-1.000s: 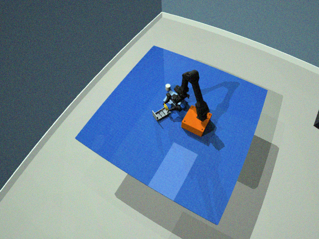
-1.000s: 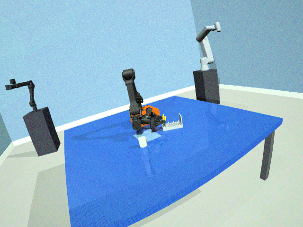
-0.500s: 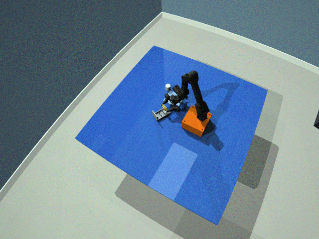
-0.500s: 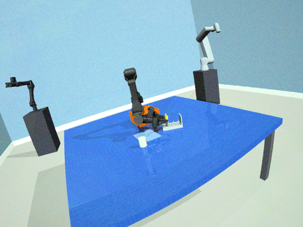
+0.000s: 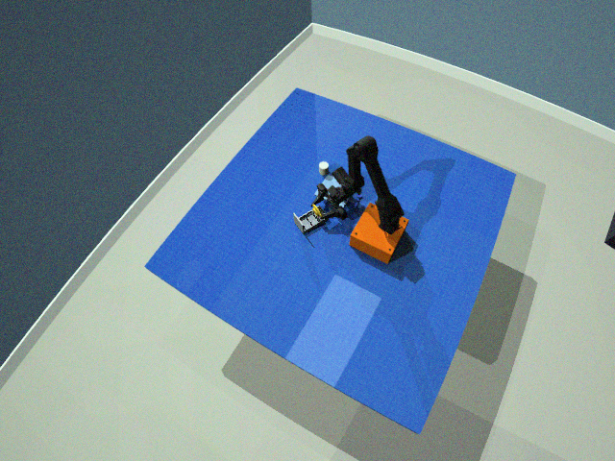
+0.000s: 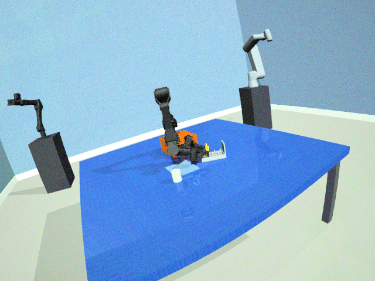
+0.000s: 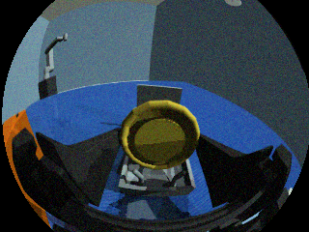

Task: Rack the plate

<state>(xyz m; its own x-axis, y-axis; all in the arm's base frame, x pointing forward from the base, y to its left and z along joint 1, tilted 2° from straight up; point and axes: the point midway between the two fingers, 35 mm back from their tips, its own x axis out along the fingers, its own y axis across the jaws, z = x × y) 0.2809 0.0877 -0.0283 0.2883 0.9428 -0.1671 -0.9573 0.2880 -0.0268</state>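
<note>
Now: the yellow plate 10 mm to the right of my gripper tip. Also, from my gripper tip: white cup: 140 mm ahead, 220 mm to the right, 30 mm below; pale blue mat: 20 mm ahead, 170 mm to the right, 50 mm below; grey dish rack: 10 mm ahead, 20 mm to the left, 30 mm below.
</note>
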